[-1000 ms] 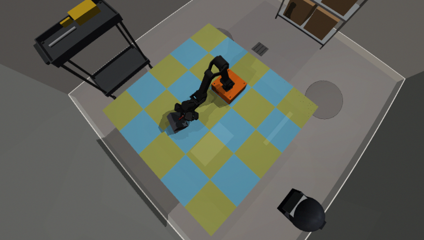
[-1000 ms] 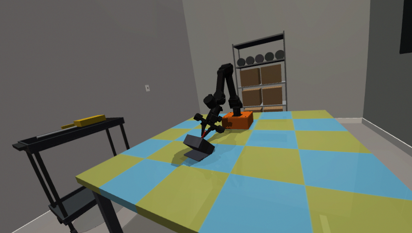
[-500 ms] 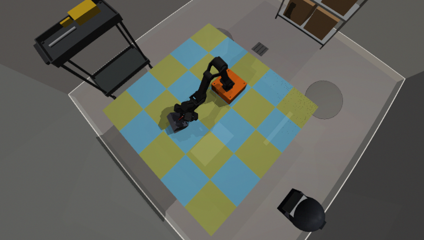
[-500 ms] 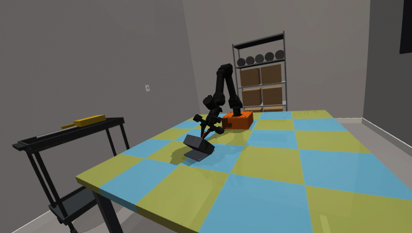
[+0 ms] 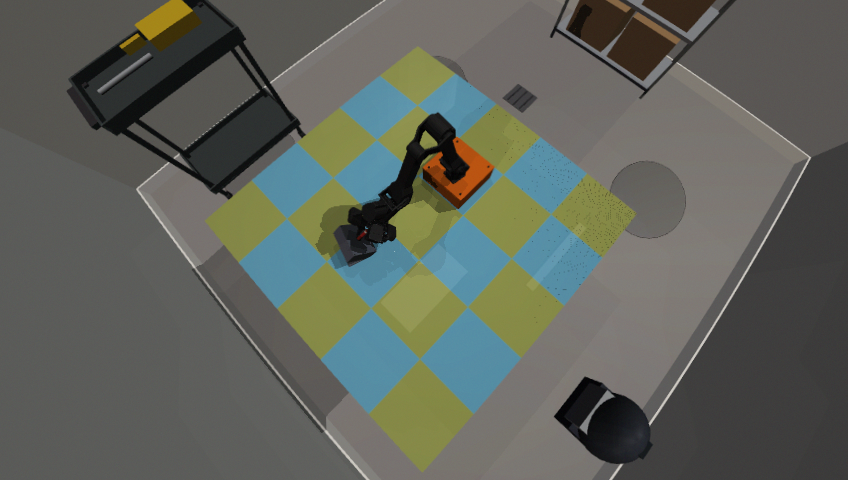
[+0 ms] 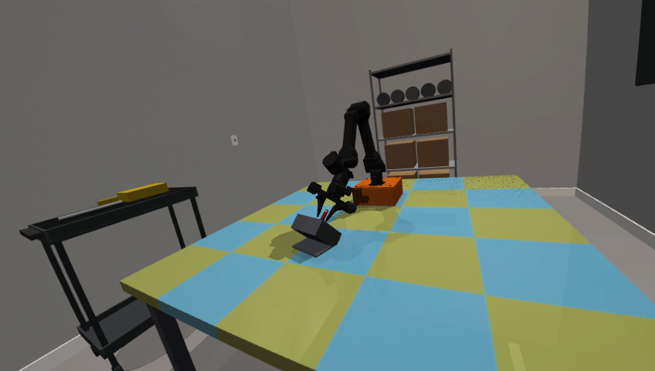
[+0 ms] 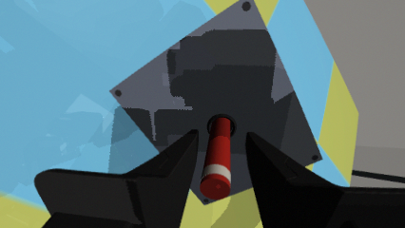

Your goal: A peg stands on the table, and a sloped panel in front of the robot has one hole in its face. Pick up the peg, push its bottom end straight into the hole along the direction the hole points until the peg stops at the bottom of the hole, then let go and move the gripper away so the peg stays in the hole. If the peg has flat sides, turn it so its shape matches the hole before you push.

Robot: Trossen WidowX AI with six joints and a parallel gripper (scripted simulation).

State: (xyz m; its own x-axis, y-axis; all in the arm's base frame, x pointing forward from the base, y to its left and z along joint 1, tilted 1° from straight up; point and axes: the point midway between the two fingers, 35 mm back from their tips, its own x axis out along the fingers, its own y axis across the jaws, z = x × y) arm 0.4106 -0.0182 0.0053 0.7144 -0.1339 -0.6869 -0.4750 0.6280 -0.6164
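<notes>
The red round peg is 1 cm behind my gripper tip and 1 cm above it. Also, from my gripper tip: dark sloped panel 3 cm ahead, 1 cm to the right, 3 cm below.
</notes>
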